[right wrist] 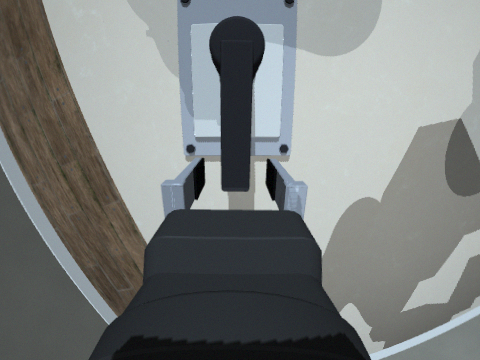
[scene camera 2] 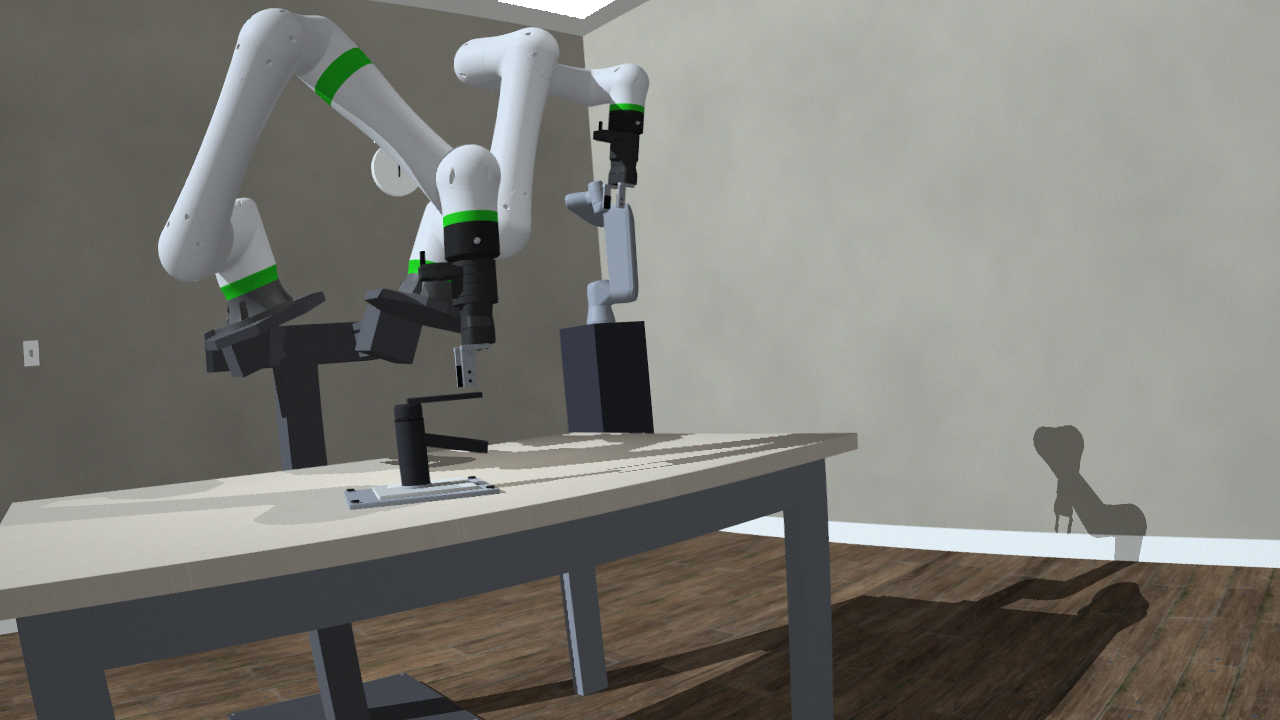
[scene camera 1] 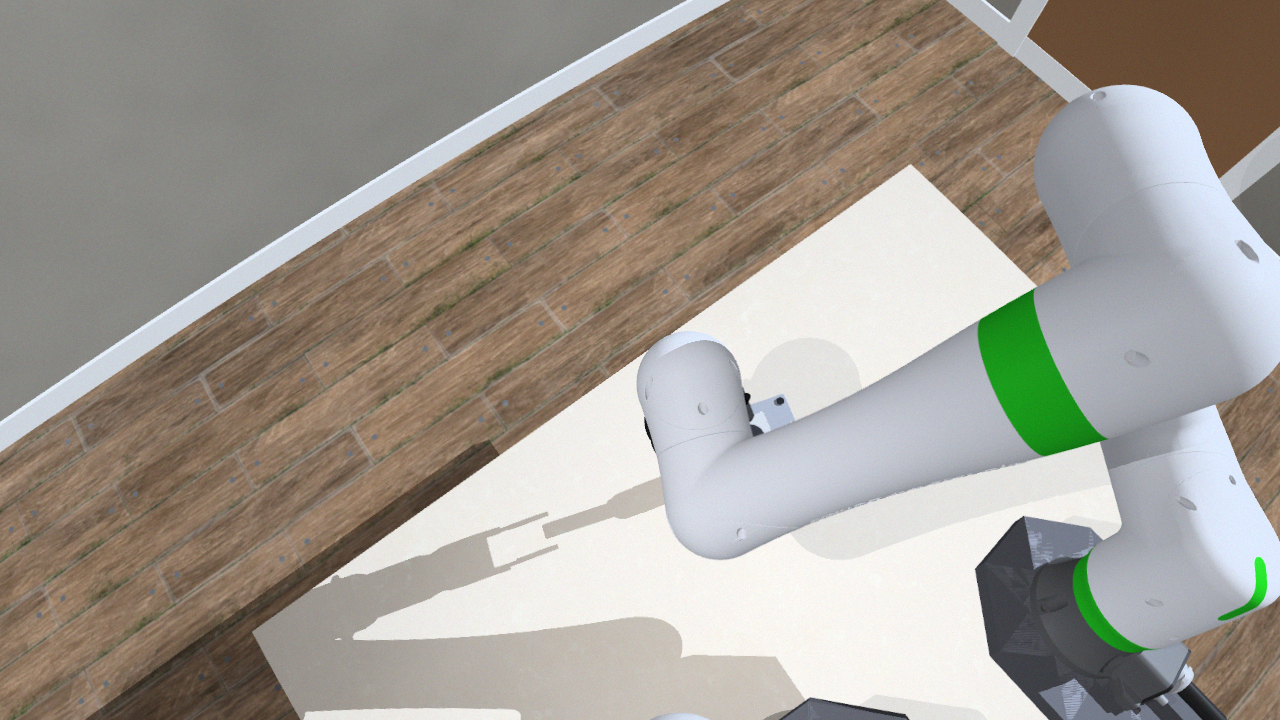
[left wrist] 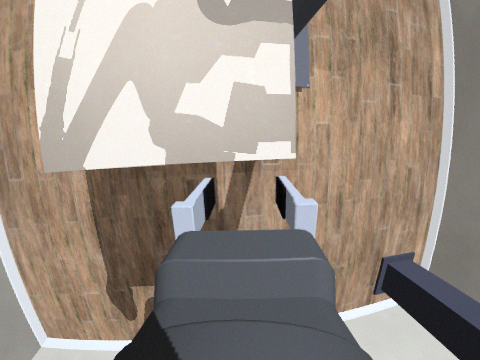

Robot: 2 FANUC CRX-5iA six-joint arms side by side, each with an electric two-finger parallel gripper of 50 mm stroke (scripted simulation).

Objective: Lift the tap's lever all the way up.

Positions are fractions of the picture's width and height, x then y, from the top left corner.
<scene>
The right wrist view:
my right gripper: 0.49, 0.48
flat black lever: 0.49, 0.17
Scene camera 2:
my right gripper: 0.37, 0.54
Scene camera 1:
grey base plate: 0.61, 0.57
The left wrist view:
my left gripper: 0.51, 0.53
</scene>
